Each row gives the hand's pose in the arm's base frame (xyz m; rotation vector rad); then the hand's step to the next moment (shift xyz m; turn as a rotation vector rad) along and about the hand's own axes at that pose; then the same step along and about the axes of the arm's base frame.
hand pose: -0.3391 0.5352 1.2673 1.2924 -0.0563 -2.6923
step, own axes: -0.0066 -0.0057 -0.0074 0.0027 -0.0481 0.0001
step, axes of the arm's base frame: 0.0091 0.0069 -0.0001 -0.0076 0.0471 -0.0069
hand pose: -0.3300 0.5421 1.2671 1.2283 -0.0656 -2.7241
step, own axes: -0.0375 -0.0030 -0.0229 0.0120 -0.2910 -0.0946
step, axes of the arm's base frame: 0.0412 0.0094 0.0123 0.0278 0.2876 -0.1014
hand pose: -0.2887 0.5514 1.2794 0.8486 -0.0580 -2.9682
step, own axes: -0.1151 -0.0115 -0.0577 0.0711 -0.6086 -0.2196
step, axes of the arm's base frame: 0.1276 0.0174 0.0111 0.0307 0.5982 -0.2547
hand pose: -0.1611 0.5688 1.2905 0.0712 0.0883 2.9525
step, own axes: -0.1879 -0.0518 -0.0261 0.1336 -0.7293 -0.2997
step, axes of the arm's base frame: 0.1926 0.0142 -0.0372 -0.0127 0.7239 -0.3396
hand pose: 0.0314 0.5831 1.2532 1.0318 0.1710 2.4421
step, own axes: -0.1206 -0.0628 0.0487 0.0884 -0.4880 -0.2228
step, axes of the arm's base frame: 0.1306 -0.0057 -0.0614 -0.0235 0.4855 -0.2437
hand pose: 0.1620 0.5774 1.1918 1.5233 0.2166 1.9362
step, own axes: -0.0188 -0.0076 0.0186 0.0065 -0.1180 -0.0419
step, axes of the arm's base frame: 0.0220 -0.0099 -0.0132 0.0069 0.1056 -0.0672
